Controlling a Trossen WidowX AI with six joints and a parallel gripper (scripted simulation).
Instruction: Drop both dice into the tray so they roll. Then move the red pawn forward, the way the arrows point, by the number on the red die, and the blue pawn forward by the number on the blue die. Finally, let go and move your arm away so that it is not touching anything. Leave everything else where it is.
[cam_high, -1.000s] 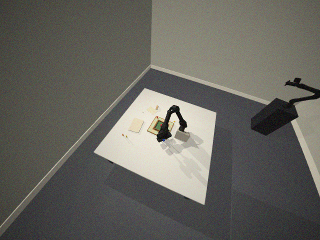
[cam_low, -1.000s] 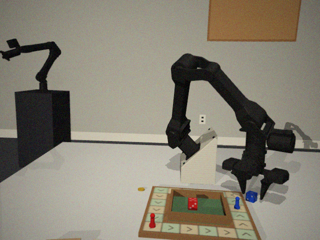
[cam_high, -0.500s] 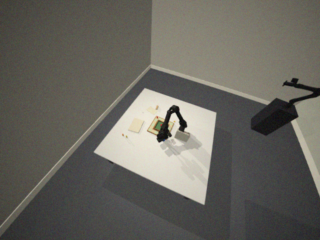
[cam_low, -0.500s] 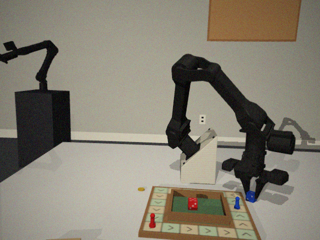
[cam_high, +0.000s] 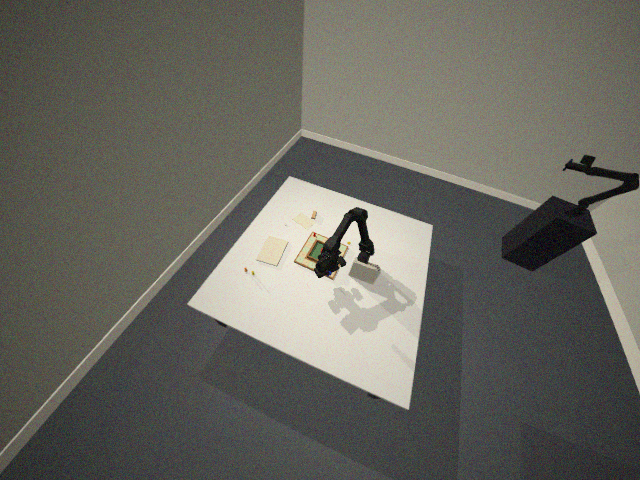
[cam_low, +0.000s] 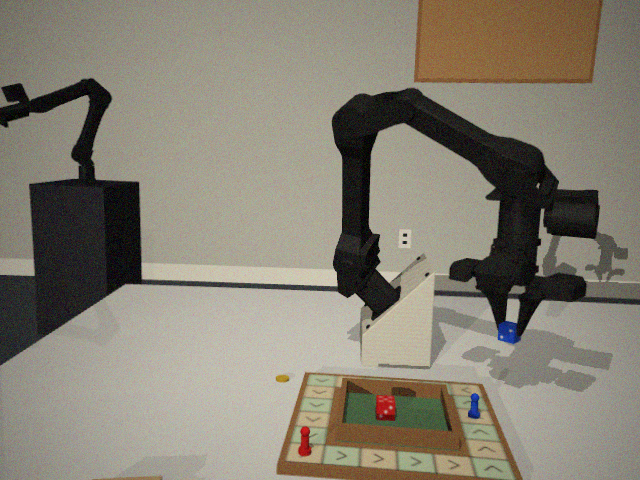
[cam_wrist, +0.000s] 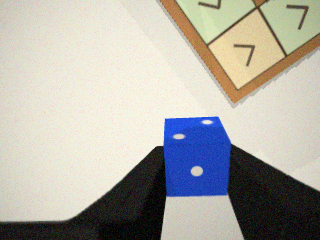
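Now: gripper tip 240 mm short of the red pawn, 270 mm to the left of it and 80 mm above it. Also, from my gripper tip: blue pawn (90 mm ahead, 50 mm to the right, 80 mm below); then yellow token (350 mm to the right, 110 mm below); then green tray (120 mm ahead, 160 mm to the right, 100 mm below).
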